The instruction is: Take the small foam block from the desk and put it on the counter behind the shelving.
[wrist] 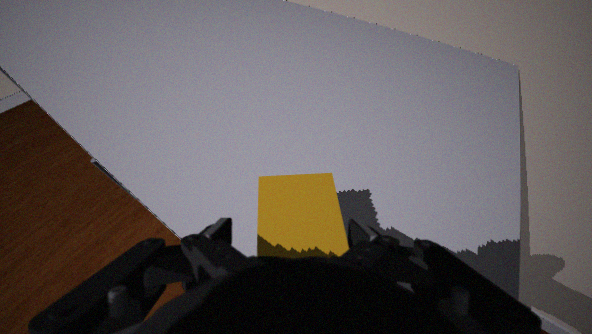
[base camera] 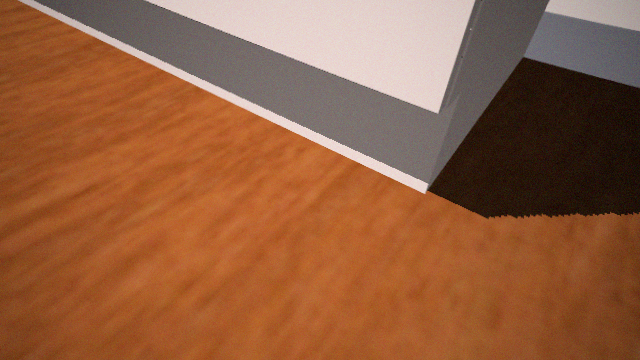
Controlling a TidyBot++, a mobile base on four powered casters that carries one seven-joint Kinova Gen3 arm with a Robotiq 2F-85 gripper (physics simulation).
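Frame: origin at the arm's base, x ahead, y left, z up, level; centimetres.
Seen in the pictures: gripper, fingertip midpoint: [wrist: 290, 231].
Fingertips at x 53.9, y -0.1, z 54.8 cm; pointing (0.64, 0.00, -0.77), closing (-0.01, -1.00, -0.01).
Observation:
A point is followed by its place in that frame.
The small foam block [wrist: 300, 212] @[x 54.9, y -0.8, z 55.9 cm] is yellow and shows low in the middle of the wrist view, on the pale counter top [wrist: 300, 100] @[x 74.5, y -1.5, z 51.4 cm]. Its lower part is hidden behind the gripper's dark body. My gripper [wrist: 290, 231] @[x 53.9, y -0.1, z 54.8 cm] is open, with one finger on each side of the block and a gap at both sides. A shadow lies on the counter to the right of the block. The gripper and the block do not show in the base camera view.
In the base camera view a white and grey cabinet-like unit [base camera: 310, 105] @[x 56.8, y -0.9, z -33.7 cm] stands on the wooden floor [base camera: 250, 260] @[x 34.9, y 5.1, z -39.6 cm], its corner near the middle right. A dark shadow lies behind that corner. In the wrist view a beige wall [wrist: 555, 125] @[x 81.3, y -58.8, z 42.2 cm] borders the counter at the right.

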